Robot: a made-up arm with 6 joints. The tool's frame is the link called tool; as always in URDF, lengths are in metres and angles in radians.
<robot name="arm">
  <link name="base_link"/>
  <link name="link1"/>
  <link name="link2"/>
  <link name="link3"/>
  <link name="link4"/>
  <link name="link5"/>
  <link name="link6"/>
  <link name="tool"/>
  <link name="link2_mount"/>
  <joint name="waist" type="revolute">
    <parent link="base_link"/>
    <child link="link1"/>
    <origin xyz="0 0 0.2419" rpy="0 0 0"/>
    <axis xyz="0 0 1"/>
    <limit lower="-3.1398" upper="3.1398" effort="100" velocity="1"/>
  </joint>
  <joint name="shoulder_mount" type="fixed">
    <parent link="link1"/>
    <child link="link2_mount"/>
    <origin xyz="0 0 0" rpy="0 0 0"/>
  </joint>
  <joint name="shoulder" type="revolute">
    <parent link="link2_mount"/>
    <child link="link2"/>
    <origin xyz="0 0 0" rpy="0 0 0"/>
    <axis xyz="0 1 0"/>
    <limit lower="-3.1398" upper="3.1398" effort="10" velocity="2.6"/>
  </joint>
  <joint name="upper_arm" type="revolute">
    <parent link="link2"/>
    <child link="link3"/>
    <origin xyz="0 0 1.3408" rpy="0 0 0"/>
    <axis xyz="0 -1 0"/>
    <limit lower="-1.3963" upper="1.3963" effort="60" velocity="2.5"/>
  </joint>
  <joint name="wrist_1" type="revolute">
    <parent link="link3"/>
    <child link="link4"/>
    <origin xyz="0 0 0" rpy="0 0 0"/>
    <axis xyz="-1 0 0"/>
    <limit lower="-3.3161" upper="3.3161" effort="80" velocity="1"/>
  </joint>
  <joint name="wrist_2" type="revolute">
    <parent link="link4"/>
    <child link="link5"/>
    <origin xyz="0.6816 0 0" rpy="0 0 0"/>
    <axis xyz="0 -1 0"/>
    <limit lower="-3.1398" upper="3.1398" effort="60" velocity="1"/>
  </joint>
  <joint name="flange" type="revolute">
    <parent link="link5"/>
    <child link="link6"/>
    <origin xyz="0 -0.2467 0" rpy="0 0 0"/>
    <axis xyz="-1 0 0"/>
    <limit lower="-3.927" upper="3.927" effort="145" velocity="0.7"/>
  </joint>
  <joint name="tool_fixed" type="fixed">
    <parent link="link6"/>
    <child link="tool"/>
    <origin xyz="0 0 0" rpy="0 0 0"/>
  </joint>
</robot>
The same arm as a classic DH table. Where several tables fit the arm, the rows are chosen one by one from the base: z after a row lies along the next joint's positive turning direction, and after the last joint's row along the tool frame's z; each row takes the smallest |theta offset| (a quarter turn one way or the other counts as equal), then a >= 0, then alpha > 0; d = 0 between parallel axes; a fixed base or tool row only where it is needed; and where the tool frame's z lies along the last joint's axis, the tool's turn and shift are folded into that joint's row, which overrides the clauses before.
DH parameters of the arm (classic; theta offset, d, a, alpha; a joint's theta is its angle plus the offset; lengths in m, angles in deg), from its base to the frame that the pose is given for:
waist: 0 0.2419 0 -90
shoulder: -90 0 1.3408 180
upper_arm: 0 0 0 -90
wrist_1: 0 -0.6816 0 90
wrist_2: 0 0.2467 0 -90
flange: 90 0 0 90
tool (fixed): -90 0 0 0
Joint limits (deg, base to tool): -179.9..179.9 -179.9..179.9 -80..80 -190..190 -179.9..179.9 -225..225

